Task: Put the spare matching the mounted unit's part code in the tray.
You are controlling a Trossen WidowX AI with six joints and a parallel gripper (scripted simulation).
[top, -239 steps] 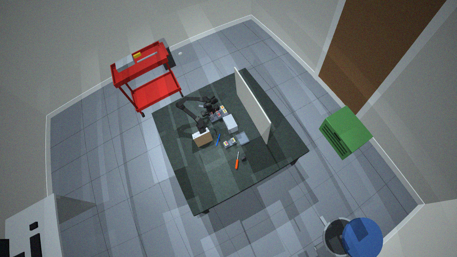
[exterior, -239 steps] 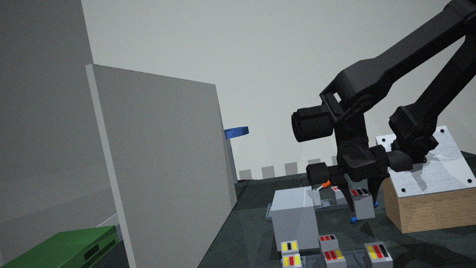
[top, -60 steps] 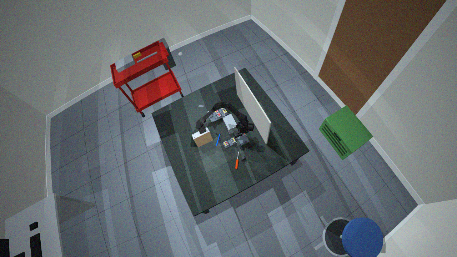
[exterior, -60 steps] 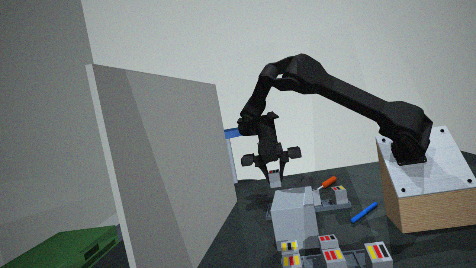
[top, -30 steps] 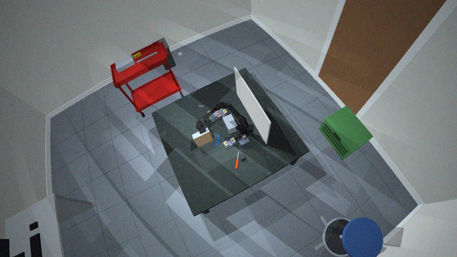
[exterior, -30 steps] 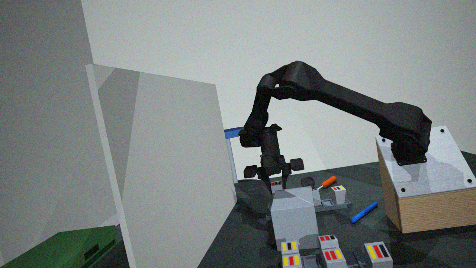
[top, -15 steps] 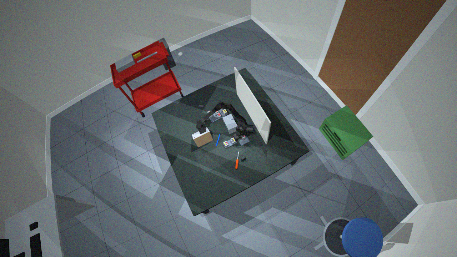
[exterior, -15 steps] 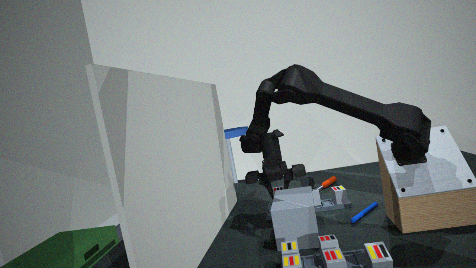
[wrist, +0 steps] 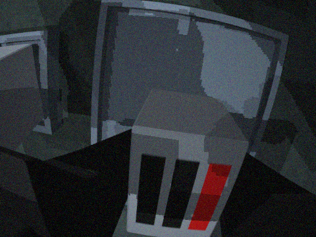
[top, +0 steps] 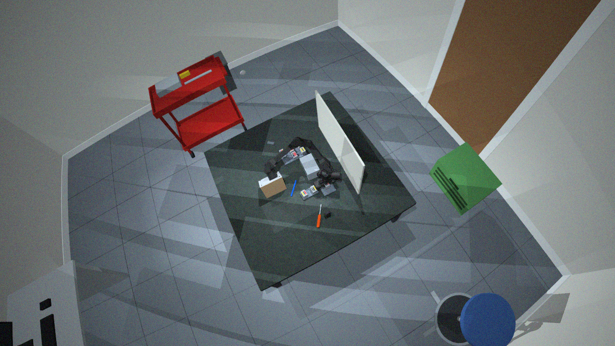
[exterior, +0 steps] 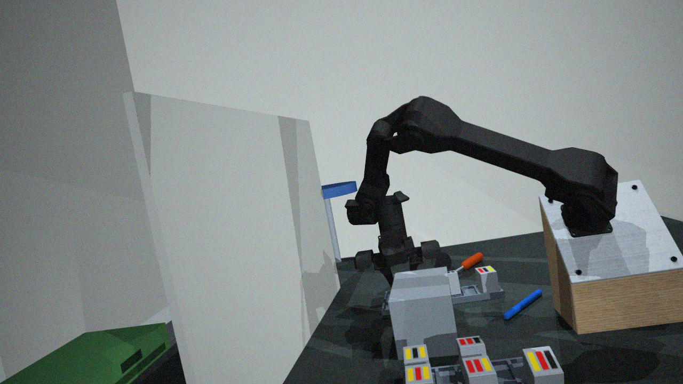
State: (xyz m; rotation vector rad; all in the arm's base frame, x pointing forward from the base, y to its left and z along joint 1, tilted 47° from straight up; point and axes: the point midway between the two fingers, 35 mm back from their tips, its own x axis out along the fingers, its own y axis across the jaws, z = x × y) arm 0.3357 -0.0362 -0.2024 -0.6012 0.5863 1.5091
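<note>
Right now my gripper tip is 2 cm below the grey spare. Round my gripper tip: flat grey tray: 2 cm below; grey mounted unit: 4 cm behind, 20 cm to the left, 3 cm above; blue pen: 23 cm behind, 10 cm to the left, 2 cm below.
</note>
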